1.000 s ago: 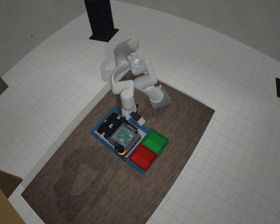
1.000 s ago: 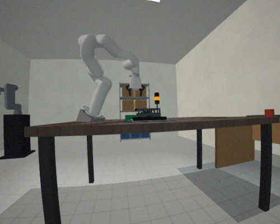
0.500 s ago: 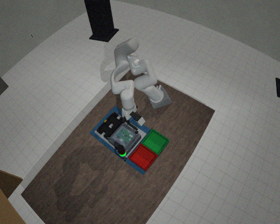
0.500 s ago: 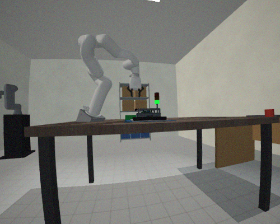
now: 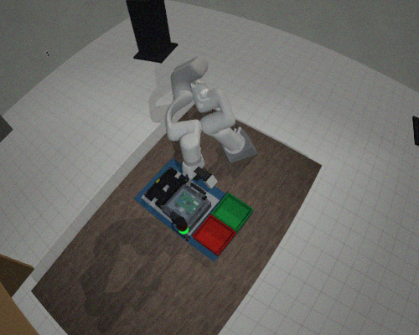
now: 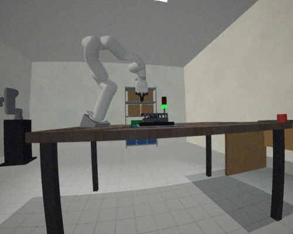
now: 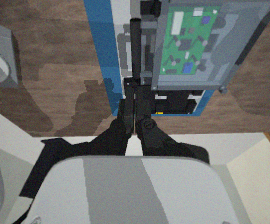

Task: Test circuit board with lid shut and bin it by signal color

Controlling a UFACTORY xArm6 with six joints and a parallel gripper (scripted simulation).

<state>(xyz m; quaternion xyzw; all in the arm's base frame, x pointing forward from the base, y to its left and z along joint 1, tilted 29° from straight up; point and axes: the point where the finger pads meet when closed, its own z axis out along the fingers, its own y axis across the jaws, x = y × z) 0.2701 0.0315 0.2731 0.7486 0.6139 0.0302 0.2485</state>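
My gripper is now 40 mm short of the black latch block, 50 mm to the right of it and 130 mm above it. The rest, counted from my hand: tester lid 80 mm ahead, 20 mm to the right, 130 mm below; tester plate 90 mm ahead, 20 mm to the right, 150 mm below; green circuit board 80 mm ahead, 20 mm to the right, 150 mm below.
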